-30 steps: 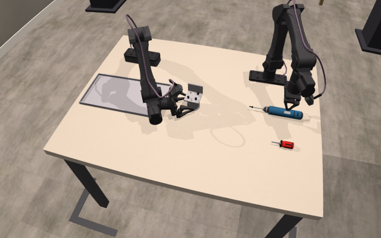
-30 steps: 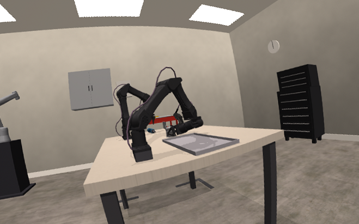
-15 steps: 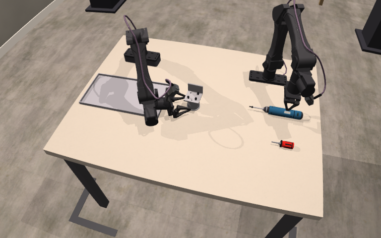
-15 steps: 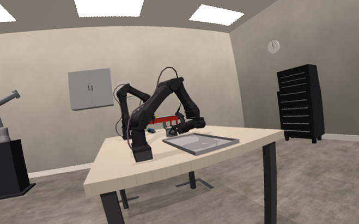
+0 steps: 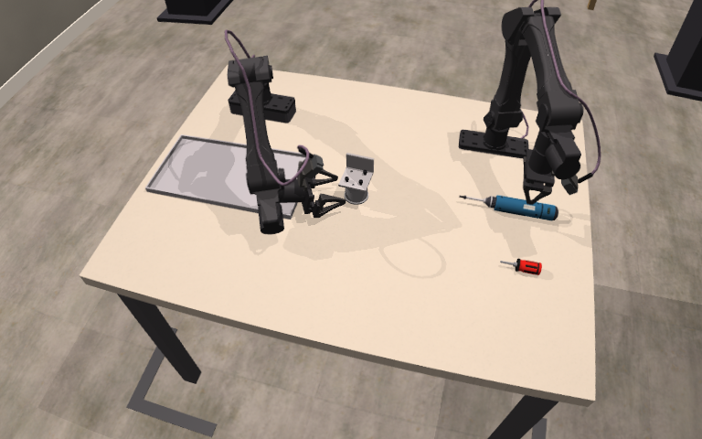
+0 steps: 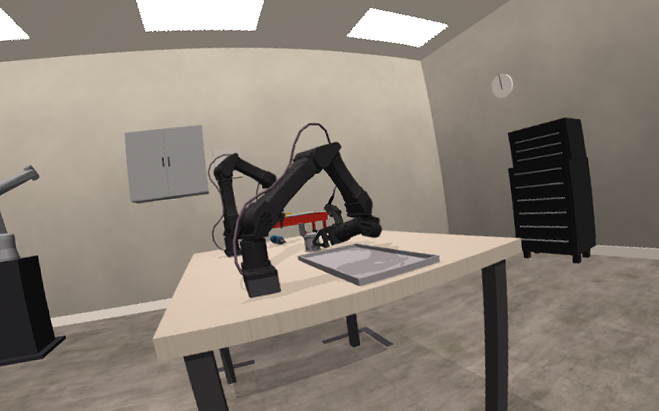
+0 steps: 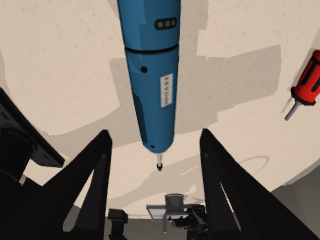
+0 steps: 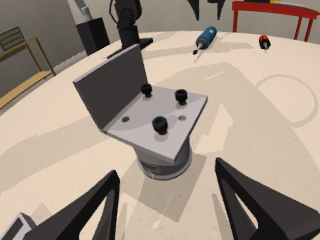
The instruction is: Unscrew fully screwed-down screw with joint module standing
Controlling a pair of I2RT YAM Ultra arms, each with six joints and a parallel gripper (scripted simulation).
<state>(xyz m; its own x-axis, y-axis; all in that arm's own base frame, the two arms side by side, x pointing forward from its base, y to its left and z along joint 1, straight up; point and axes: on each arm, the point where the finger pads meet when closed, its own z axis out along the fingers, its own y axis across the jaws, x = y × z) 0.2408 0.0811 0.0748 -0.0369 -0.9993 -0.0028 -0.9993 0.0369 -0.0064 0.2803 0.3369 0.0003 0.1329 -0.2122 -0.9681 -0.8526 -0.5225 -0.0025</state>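
My right gripper is now 2 cm past the grey L-shaped bracket, 4 cm to the right of it and 4 cm below it. The rest, counted from my right hand: shallow grey tray (2 cm behind, 31 cm to the right, 3 cm below); small red-handled screwdriver (11 cm ahead, 47 cm to the left, 2 cm below).
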